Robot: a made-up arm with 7 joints.
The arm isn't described. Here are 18 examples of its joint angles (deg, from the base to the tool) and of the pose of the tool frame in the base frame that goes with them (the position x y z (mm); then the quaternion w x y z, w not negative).
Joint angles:
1: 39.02 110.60 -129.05 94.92 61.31 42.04 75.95
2: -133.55 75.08 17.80 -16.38 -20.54 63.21 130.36
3: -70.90 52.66 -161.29 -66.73 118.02 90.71 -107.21
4: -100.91 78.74 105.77 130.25 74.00 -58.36 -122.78
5: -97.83 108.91 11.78 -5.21 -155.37 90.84 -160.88
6: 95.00 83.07 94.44 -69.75 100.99 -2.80 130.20
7: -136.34 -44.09 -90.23 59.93 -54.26 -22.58 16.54
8: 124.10 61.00 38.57 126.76 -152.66 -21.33 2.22
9: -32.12 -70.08 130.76 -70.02 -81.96 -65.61 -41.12
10: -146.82 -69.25 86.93 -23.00 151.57 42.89 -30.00
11: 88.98 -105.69 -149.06 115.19 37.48 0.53 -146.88
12: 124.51 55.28 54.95 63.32 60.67 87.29 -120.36
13: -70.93 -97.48 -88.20 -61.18 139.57 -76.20 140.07
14: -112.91 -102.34 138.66 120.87 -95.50 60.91 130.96
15: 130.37 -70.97 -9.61 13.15 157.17 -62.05 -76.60
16: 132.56 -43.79 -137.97 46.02 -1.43 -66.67 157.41
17: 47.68 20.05 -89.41 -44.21 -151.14 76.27 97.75
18: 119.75 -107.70 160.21 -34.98 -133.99 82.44 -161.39
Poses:
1: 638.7 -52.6 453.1 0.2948 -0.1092 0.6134 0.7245
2: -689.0 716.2 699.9 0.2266 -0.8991 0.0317 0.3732
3: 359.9 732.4 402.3 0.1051 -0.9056 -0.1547 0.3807
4: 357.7 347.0 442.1 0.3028 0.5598 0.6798 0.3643
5: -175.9 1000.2 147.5 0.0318 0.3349 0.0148 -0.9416
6: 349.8 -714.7 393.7 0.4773 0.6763 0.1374 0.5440
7: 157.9 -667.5 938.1 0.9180 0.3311 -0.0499 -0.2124
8: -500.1 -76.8 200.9 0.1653 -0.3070 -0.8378 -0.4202
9: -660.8 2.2 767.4 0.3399 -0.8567 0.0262 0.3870
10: 679.1 -672.0 625.1 0.6821 0.7237 0.0947 -0.0460
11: 154.8 244.6 -195.7 0.4732 0.7406 0.4678 0.0936
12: -805.9 -307.3 609.4 0.2660 -0.0809 -0.5634 -0.7780
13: 131.1 -859.5 150.8 0.3684 0.9072 0.0478 -0.1973
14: 435.8 -53.5 -28.8 0.2064 -0.5968 -0.0763 -0.7716
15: 539.0 701.3 778.5 0.4543 -0.1011 0.3010 -0.8323
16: 617.8 523.6 853.9 0.8584 -0.3065 0.0028 -0.4114
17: -215.1 -444.0 1127.1 0.1456 -0.7451 -0.3371 0.5567
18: 448.4 848.1 364.3 0.4604 -0.2778 -0.0562 0.8413
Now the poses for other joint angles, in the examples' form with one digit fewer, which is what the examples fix.
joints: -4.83 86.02 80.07 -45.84 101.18 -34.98 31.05
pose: 831 395 441 0.367 -0.859 0.114 -0.338
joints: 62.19 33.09 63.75 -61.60 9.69 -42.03 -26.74
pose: 408 -1 1040 0.654 -0.530 0.524 0.130
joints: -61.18 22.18 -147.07 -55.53 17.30 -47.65 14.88
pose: 542 374 921 0.202 -0.806 0.325 -0.451
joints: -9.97 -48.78 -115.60 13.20 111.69 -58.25 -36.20
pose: -864 -91 895 0.089 -0.789 -0.338 0.505
